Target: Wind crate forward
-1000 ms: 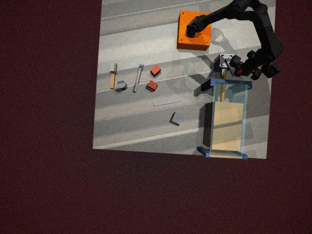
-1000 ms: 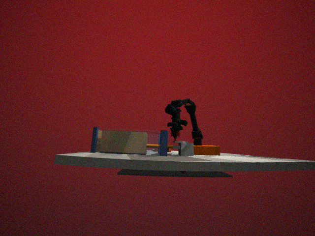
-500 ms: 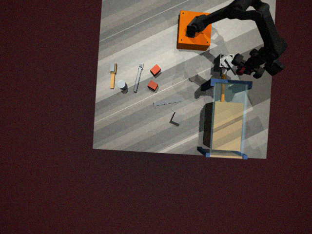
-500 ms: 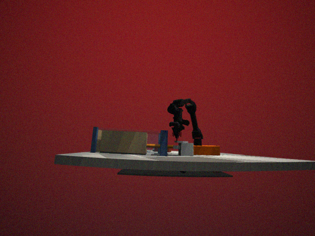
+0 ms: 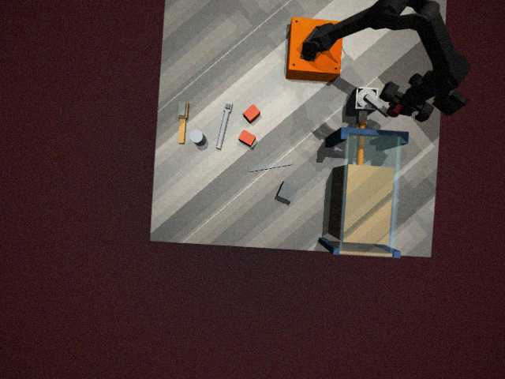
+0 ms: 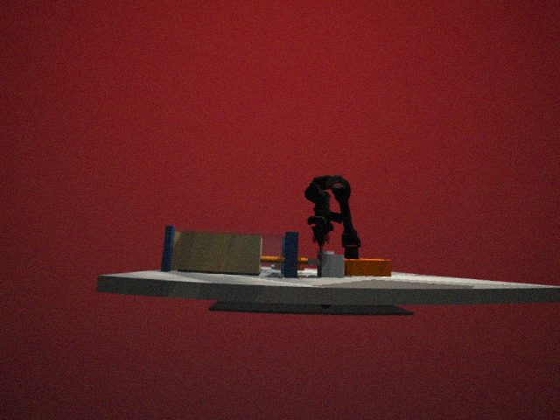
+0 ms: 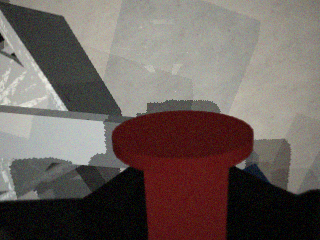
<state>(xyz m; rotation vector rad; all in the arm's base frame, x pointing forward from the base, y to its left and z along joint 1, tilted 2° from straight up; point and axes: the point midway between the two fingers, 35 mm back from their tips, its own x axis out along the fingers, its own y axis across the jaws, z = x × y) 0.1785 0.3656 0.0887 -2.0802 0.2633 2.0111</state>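
My gripper tip is 6 cm past the winch, 10 cm to the left of it and 8 cm above it. Also, from my gripper tip: grey crank handle 2 cm behind, 4 cm to the right, 1 cm below; red knob 2 cm above; blue frame 12 cm ahead, 7 cm to the right, 1 cm below.
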